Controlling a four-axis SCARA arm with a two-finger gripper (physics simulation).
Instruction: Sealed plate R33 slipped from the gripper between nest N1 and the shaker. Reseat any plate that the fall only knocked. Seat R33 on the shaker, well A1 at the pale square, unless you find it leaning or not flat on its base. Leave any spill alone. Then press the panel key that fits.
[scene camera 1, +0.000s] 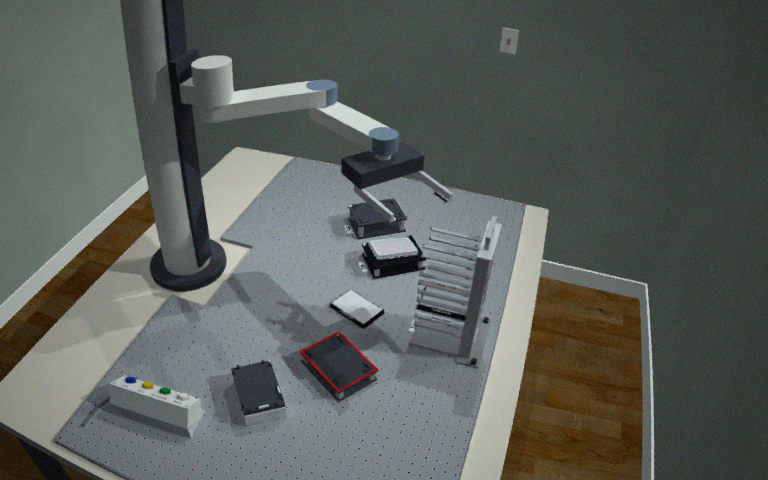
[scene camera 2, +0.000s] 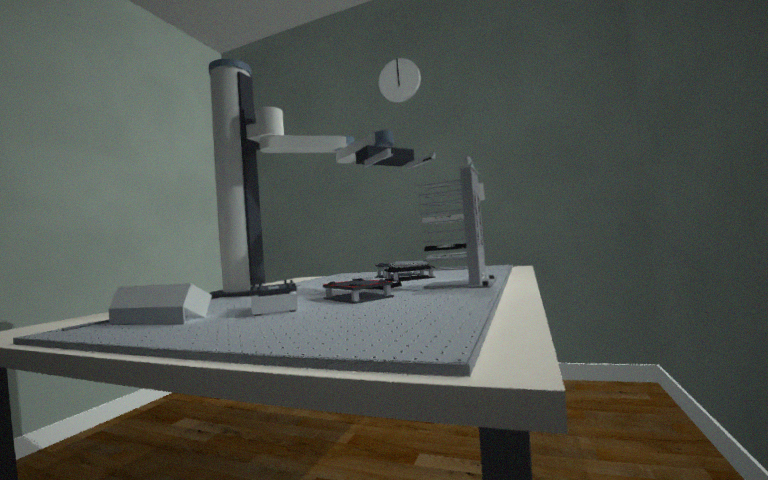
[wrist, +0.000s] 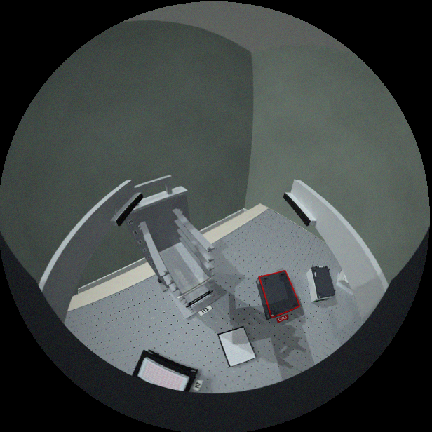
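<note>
My gripper is open and empty, high above the deck near the far nests. A thin plate with a pale top and black rim lies on the deck, apparently flat; its name is unreadable. A pinkish-white plate is on a black nest; I cannot tell whether it is fully seated. A dark nest behind it bears no visible plate. The shaker has a dark, bare top. The key panel has blue, yellow, green and white keys.
The red-edged nest QR1 stands between the loose plate and the shaker. The tall rack stands at the right and holds a black item low down. The arm's column stands at the left.
</note>
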